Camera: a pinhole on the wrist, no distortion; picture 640 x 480 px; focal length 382.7 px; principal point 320.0 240.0 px. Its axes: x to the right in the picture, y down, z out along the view. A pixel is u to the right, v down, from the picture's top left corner.
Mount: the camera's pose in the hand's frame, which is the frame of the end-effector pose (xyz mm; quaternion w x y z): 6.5 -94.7 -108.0 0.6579 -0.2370 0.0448 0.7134
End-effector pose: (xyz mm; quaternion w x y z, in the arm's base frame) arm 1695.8 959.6 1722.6 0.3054 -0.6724 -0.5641 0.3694
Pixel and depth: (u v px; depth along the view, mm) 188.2 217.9 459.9
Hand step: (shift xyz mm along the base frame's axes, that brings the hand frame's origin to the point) -351.9 -82.4 -132.0
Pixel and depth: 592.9 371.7 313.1
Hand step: 51.9 -224.4 -176.9
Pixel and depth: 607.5 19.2 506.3
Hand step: 50.3 48.0 -561.1
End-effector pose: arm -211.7 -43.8 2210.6 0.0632 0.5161 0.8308 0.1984
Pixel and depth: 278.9 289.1 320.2
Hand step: 101.7 -64.5 -179.5
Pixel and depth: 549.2 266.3 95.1
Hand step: -8.6 -40.0 38.3
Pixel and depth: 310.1 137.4 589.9
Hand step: 256.0 167.8 -366.6
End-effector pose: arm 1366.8 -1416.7 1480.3 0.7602 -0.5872 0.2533 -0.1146
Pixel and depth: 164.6 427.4 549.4
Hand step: -115.1 485.8 294.7
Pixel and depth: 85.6 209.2 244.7
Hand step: 73.2 123.7 172.3
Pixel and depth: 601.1 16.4 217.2
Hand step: 62.8 55.7 -149.1
